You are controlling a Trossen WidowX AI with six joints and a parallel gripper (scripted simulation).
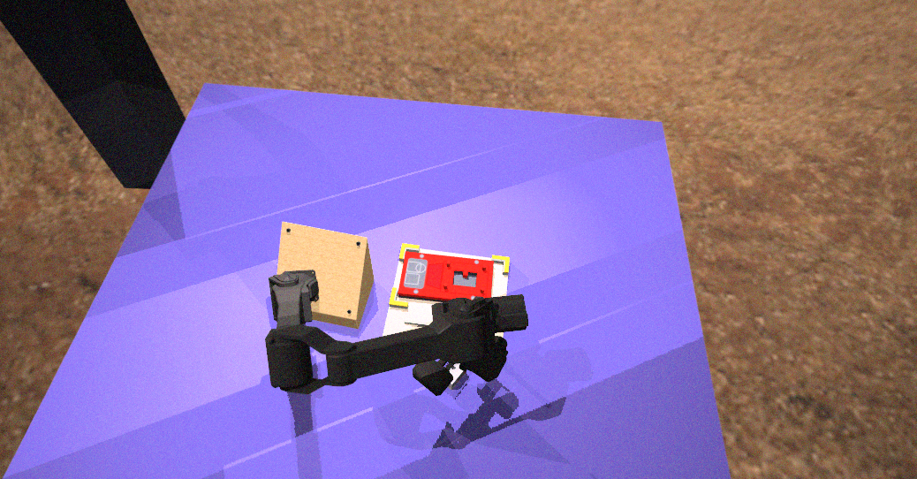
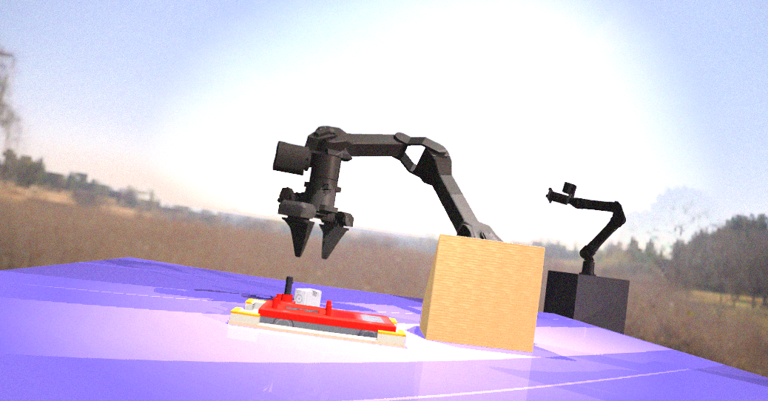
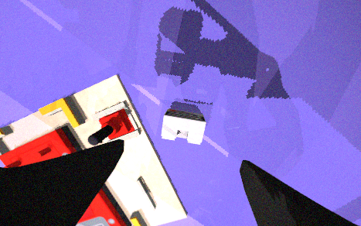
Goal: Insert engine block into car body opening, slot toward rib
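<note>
My gripper tip is now 10 mm past the grey engine block, 10 mm to the right of it and 70 mm above it. The rest, counted from my gripper tip: black peg (40 mm ahead, 90 mm to the left, 60 mm below); then beige base plate (10 mm behind, 190 mm to the left, 80 mm below).
</note>
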